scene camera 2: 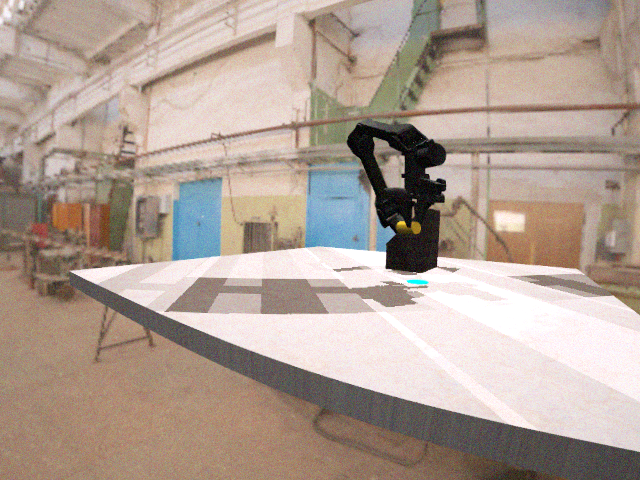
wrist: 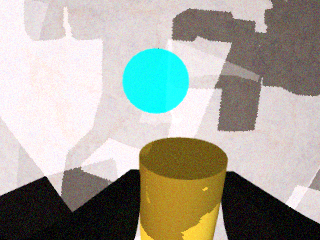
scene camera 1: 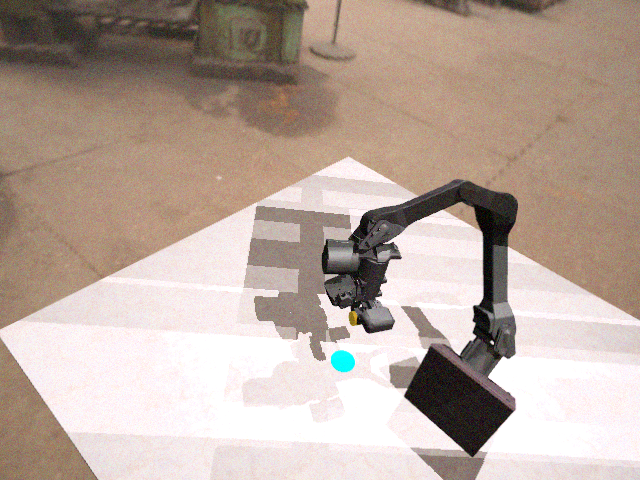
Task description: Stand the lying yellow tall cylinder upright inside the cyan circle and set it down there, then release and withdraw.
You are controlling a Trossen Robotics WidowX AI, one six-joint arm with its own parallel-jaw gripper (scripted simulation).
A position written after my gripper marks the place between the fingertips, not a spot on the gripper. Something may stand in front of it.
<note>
My gripper [scene camera 1: 356,317] carries a yellow cylinder. I also see a cyan circle [wrist: 156,81].
My gripper shows as well in scene camera 2 [scene camera 2: 413,227] and in the wrist view [wrist: 181,181].
</note>
